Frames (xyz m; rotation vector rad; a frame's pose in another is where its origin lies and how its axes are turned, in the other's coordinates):
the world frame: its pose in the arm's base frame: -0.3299 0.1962 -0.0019 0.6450 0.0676 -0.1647
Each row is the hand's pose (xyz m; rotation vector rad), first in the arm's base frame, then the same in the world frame.
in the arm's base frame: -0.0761 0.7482 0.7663 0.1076 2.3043 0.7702
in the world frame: 0.0898 0.9335 0.2825 -0.3955 2.3999 0.0746
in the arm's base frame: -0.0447 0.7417 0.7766 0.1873 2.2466 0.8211
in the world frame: 0.1204 0.9399 0.2950 -0.3265 2.3592 0.1457
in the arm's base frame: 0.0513 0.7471 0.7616 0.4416 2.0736 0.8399
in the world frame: 0.2159 0.9520 0.2809 -0.1083 2.1924 0.2328
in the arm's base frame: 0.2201 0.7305 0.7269 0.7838 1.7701 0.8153
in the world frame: 0.3883 0.9477 0.2652 0.1834 1.8943 0.3231
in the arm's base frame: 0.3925 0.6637 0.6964 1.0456 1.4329 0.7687
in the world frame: 0.5703 0.9070 0.2831 0.4065 1.5698 0.3981
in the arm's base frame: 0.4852 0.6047 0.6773 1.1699 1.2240 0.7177
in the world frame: 0.6716 0.8654 0.3045 0.5138 1.3655 0.4222
